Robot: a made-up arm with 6 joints. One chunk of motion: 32 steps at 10 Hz.
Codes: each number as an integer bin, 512 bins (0 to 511) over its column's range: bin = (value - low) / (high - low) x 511, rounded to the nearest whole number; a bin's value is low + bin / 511 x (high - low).
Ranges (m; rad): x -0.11..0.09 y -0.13..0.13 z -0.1..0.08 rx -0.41..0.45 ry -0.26..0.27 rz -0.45..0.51
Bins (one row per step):
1: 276 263 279 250 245 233
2: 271 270 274 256 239 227
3: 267 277 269 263 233 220
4: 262 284 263 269 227 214
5: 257 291 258 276 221 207
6: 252 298 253 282 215 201
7: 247 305 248 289 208 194
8: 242 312 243 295 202 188
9: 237 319 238 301 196 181
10: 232 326 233 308 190 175
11: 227 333 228 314 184 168
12: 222 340 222 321 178 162
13: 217 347 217 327 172 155
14: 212 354 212 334 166 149
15: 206 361 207 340 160 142
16: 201 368 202 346 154 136
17: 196 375 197 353 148 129
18: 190 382 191 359 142 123
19: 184 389 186 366 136 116
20: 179 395 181 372 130 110
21: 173 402 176 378 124 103
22: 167 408 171 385 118 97
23: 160 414 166 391 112 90
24: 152 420 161 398 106 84
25: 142 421 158 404 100 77
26: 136 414 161 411 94 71
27: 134 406 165 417 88 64
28: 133 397 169 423 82 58
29: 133 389 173 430 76 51
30: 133 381 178 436 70 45
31: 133 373 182 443 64 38
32: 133 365 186 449 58 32
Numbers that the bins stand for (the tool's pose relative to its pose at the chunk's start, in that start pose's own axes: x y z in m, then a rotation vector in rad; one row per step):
1: -0.0020 0.0038 -0.0017 0.0107 -0.0059 -0.0123
2: -0.0039 0.0074 -0.0035 0.0208 -0.0121 -0.0235
3: -0.0055 0.0109 -0.0052 0.0326 -0.0183 -0.0367
4: -0.0075 0.0145 -0.0074 0.0427 -0.0246 -0.0480
5: -0.0094 0.0181 -0.0091 0.0545 -0.0308 -0.0611
6: -0.0114 0.0216 -0.0109 0.0646 -0.0370 -0.0724
7: -0.0133 0.0252 -0.0126 0.0764 -0.0443 -0.0855
8: -0.0153 0.0287 -0.0144 0.0865 -0.0505 -0.0968
9: -0.0172 0.0323 -0.0162 0.0966 -0.0567 -0.1100
10: -0.0192 0.0359 -0.0179 0.1084 -0.0629 -0.1212
11: -0.0212 0.0394 -0.0197 0.1185 -0.0692 -0.1344
12: -0.0231 0.0430 -0.0218 0.1302 -0.0754 -0.1457
13: -0.0251 0.0466 -0.0236 0.1403 -0.0816 -0.1588
14: -0.0270 0.0501 -0.0253 0.1521 -0.0878 -0.1701
15: -0.0294 0.0537 -0.0271 0.1622 -0.0941 -0.1832
16: -0.0313 0.0572 -0.0288 0.1723 -0.1003 -0.1945
17: -0.0333 0.0608 -0.0306 0.1841 -0.1065 -0.2077
18: -0.0356 0.0644 -0.0327 0.1942 -0.1127 -0.2189
19: -0.0380 0.0679 -0.0345 0.2060 -0.1189 -0.2321
20: -0.0399 0.0710 -0.0362 0.2161 -0.1252 -0.2433
21: -0.0423 0.0745 -0.0380 0.2262 -0.1314 -0.2565
22: -0.0446 0.0776 -0.0398 0.2379 -0.1376 -0.2678
23: -0.0474 0.0806 -0.0415 0.2480 -0.1438 -0.2809
24: -0.0505 0.0837 -0.0433 0.2598 -0.1501 -0.2922
25: -0.0544 0.0842 -0.0443 0.2699 -0.1563 -0.3053
26: -0.0568 0.0806 -0.0433 0.2817 -0.1625 -0.3166
27: -0.0576 0.0766 -0.0419 0.2918 -0.1687 -0.3298
28: -0.0579 0.0720 -0.0405 0.3019 -0.1750 -0.3410
29: -0.0579 0.0679 -0.0391 0.3137 -0.1812 -0.3542
30: -0.0579 0.0639 -0.0373 0.3238 -0.1874 -0.3655
31: -0.0579 0.0598 -0.0359 0.3356 -0.1936 -0.3786
32: -0.0579 0.0557 -0.0345 0.3457 -0.1998 -0.3899

